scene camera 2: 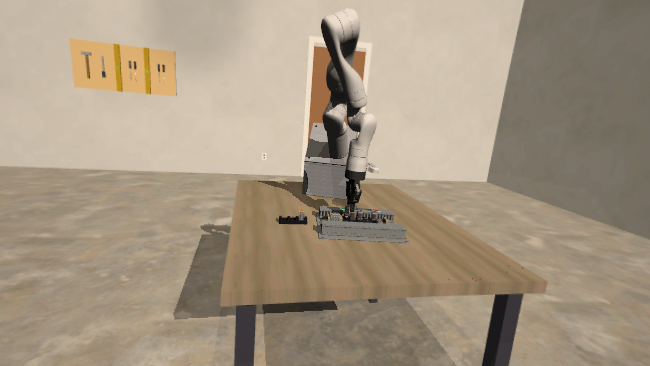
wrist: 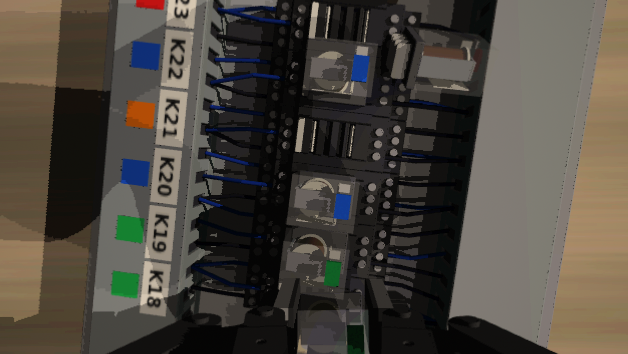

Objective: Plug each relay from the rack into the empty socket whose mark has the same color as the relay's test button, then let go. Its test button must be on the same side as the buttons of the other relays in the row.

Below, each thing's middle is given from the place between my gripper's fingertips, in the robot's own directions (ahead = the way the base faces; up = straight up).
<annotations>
I see the pale duct cover (wrist: 526,116) 9 cm ahead of my hand and 2 cm below it.
</annotations>
